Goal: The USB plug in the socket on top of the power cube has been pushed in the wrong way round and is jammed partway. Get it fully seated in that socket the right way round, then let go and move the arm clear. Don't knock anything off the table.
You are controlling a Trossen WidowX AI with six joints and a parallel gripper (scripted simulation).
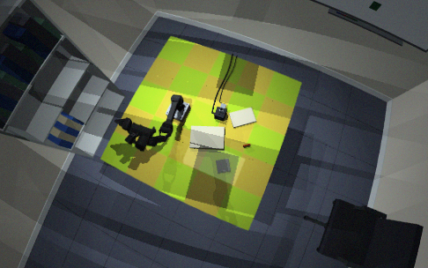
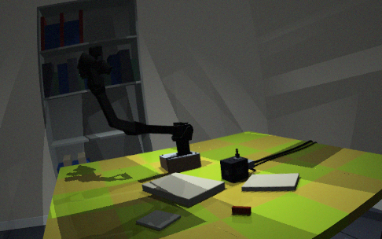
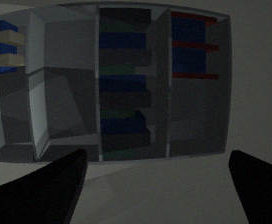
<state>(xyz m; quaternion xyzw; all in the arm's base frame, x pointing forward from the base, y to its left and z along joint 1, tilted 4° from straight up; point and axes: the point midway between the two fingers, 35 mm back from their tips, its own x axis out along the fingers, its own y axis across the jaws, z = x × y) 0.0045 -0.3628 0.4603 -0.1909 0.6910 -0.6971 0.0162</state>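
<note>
My gripper tip is now 52 cm to the right of the USB plug, 43 cm above it and 35 cm short of it. The rest, counted from my gripper tip: red block 66 cm ahead, 52 cm below, 41 cm to the left; then thin tile 59 cm ahead, 52 cm below, 18 cm to the left; then pale book 59 cm to the left, 52 cm below, 51 cm ahead.
</note>
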